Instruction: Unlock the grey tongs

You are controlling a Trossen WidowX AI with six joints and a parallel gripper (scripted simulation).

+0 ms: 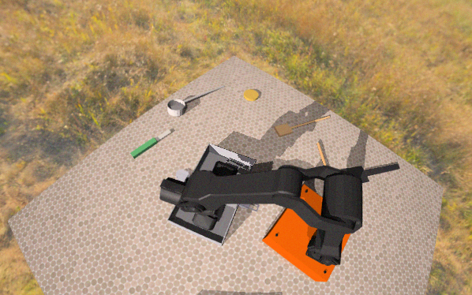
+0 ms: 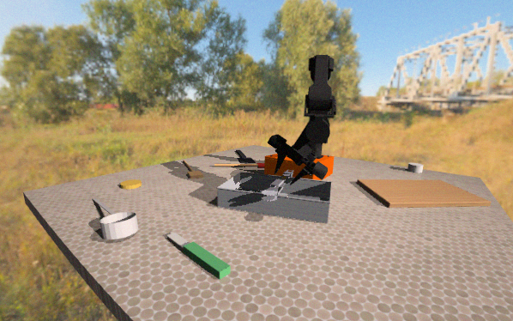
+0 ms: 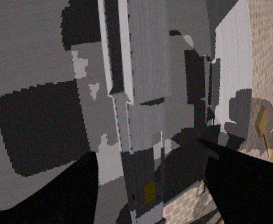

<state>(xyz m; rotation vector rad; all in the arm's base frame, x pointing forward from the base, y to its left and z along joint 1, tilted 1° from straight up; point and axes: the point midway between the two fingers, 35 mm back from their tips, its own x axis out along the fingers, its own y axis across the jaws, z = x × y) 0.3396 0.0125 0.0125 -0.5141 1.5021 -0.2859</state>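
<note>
My gripper tip is now 40 mm above the roasting tin and 30 mm short of it. Also, from my gripper tip: green-handled tool (350 mm ahead, 60 mm below, 50 mm to the right); then wooden board (400 mm to the left, 290 mm behind, 60 mm below); then yellow disc (510 mm to the right, 160 mm ahead, 60 mm below).
</note>
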